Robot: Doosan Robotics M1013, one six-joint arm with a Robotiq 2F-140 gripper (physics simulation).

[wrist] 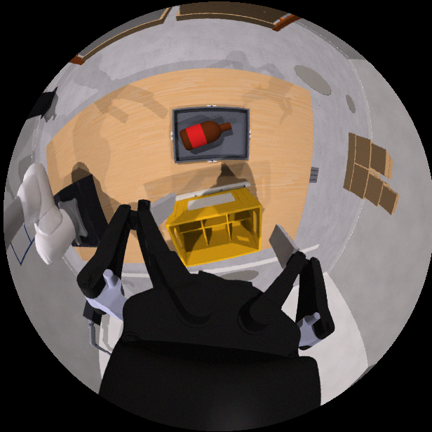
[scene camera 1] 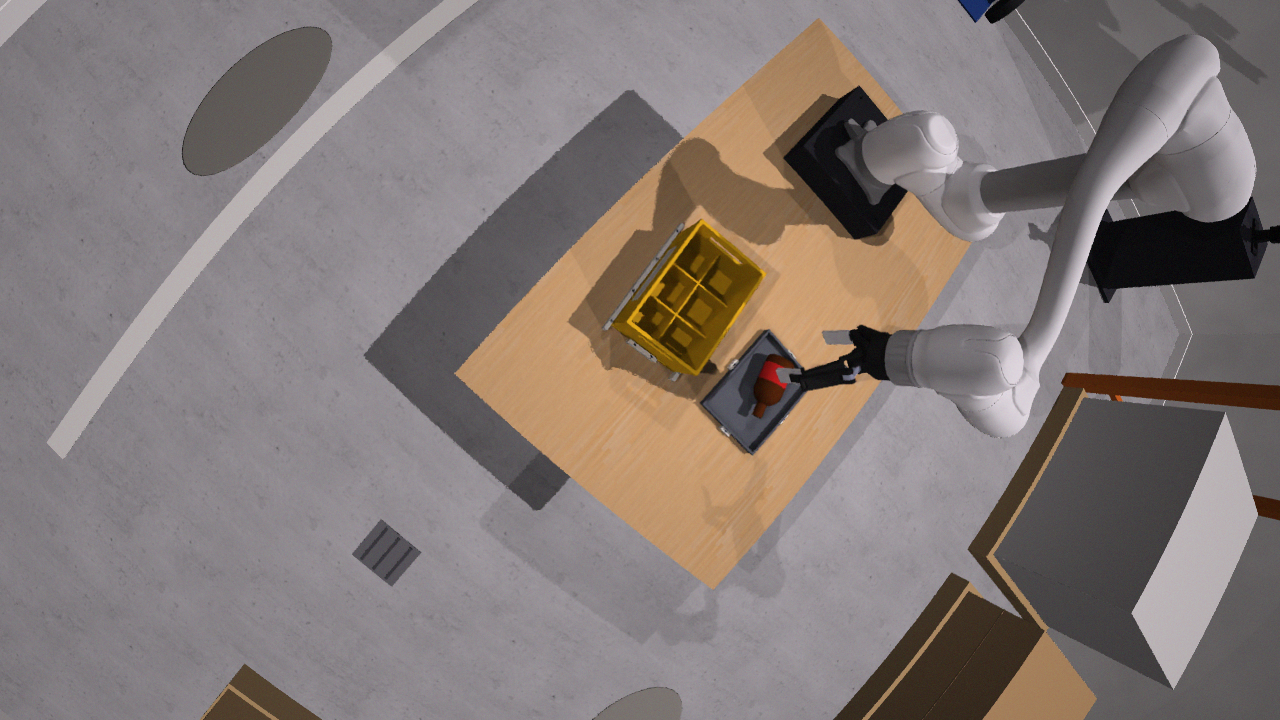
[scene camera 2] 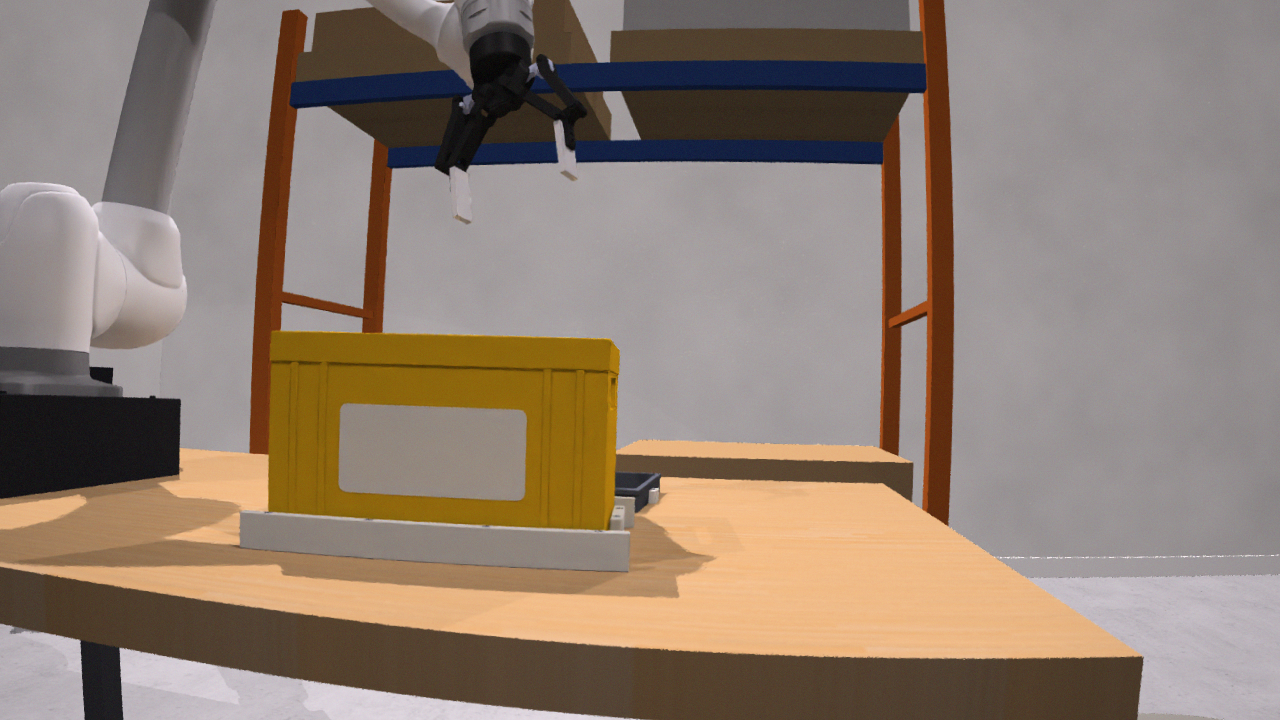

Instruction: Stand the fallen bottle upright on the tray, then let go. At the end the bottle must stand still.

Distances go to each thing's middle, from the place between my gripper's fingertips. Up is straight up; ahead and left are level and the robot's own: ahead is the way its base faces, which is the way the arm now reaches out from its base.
Now: the yellow divided crate [scene camera 1: 680, 313] 3 cm ahead of my hand, 19 cm to the right of it and 26 cm below it. The rest, counted from my hand: dark grey tray [scene camera 1: 731, 402] (1 cm ahead, 12 cm to the left, 34 cm below); then brown bottle [scene camera 1: 768, 390] (1 cm behind, 12 cm to the left, 31 cm below).
